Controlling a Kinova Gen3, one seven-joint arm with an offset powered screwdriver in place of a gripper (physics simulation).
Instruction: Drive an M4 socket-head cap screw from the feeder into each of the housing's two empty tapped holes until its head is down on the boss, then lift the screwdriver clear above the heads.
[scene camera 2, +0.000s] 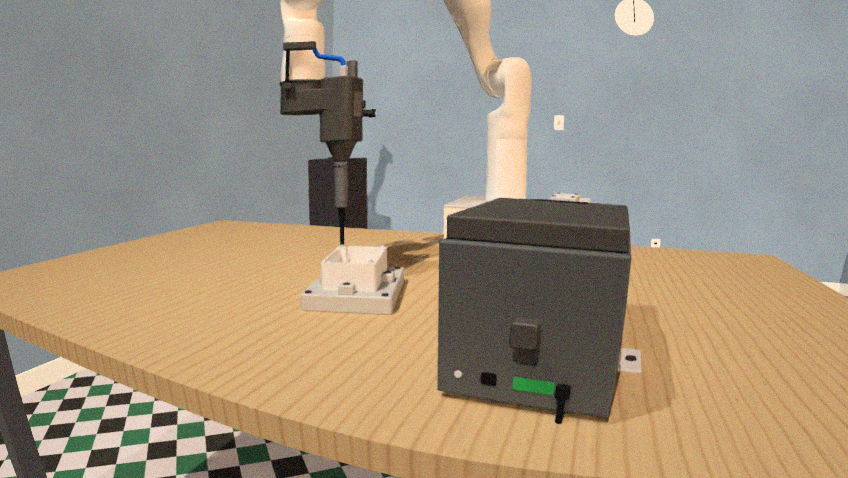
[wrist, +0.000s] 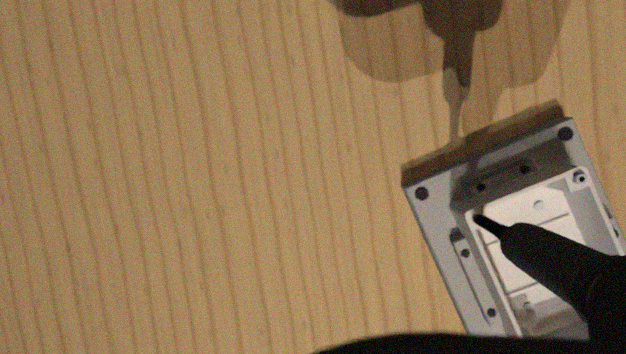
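Note:
The white open-topped housing (scene camera 2: 351, 277) (wrist: 542, 250) sits on a light grey fixture plate (scene camera 2: 347, 303) (wrist: 434, 225). My screwdriver (scene camera 2: 342, 243) (wrist: 478, 219) points down, with its thin black bit tip at the housing's back left corner in the scene view and its upper left corner in the wrist view. The tip hides the boss and hole there; I cannot tell whether a screw is on the bit or in that hole. The upper right corner boss (wrist: 580, 178) shows a round ring with a dark centre. The dark grey feeder box (scene camera 2: 528, 296) stands at the front right.
Small clamp blocks (scene camera 2: 346, 288) (wrist: 475, 280) lie along the housing's sides on the plate. A light bracket (scene camera 2: 630, 360) with a dark screw shows beside the feeder. A black cable (scene camera 2: 559, 406) hangs from the feeder. The arm's base stands behind, at the table's far side.

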